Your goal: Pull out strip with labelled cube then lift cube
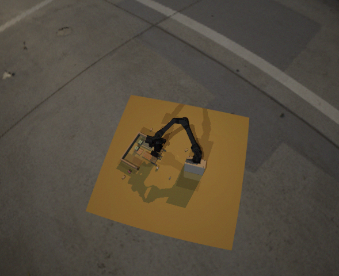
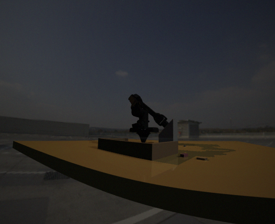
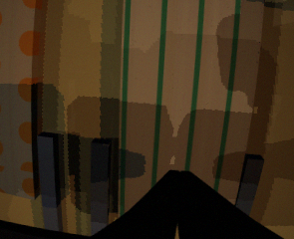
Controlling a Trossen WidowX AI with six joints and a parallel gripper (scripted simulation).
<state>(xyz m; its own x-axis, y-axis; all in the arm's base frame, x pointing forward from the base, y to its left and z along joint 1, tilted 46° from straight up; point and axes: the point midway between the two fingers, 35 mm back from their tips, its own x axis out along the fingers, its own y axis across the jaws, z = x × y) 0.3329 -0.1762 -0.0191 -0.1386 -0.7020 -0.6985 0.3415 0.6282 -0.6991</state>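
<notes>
My gripper tip is now 80 mm short of the green-striped strip, 30 mm to the left of it and 10 mm above it. From my gripper tip the other things lie so: white block 10 mm behind, 170 mm to the left, 10 mm below; then pink piece 240 mm ahead, 240 mm to the left, 10 mm below.
</notes>
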